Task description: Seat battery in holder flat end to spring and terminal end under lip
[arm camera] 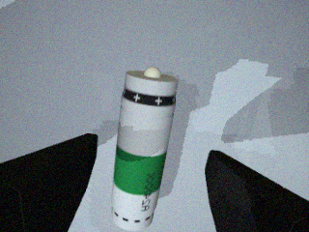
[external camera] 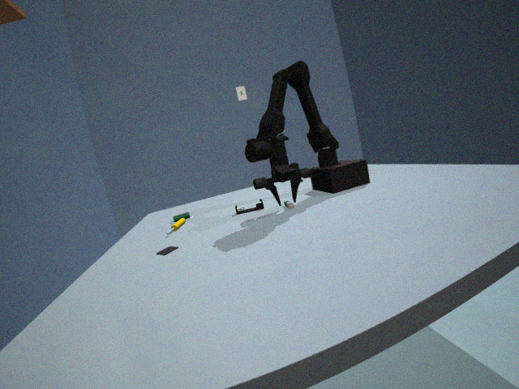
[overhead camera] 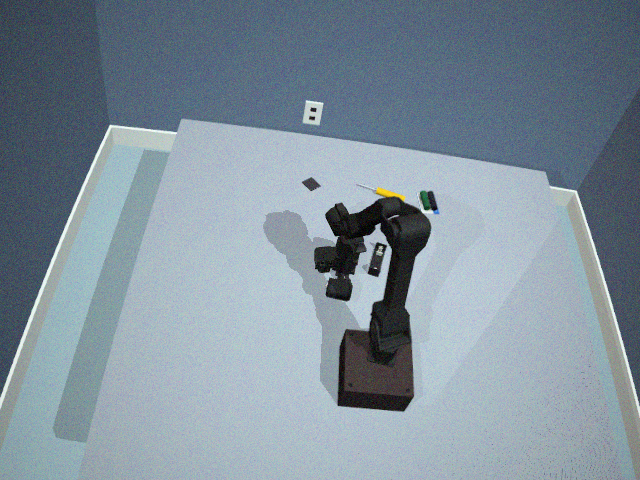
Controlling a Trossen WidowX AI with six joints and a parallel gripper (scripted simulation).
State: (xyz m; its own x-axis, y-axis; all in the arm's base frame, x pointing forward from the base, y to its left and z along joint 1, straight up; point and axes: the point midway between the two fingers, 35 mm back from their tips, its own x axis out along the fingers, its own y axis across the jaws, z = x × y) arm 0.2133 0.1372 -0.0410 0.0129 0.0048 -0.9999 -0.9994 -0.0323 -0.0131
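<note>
My gripper tip is now right at the battery. The rest, counted from my gripper tip: yellow-handled screwdriver 39 cm ahead, 6 cm to the right; then dark flat square 36 cm ahead, 15 cm to the left, 1 cm below.
</note>
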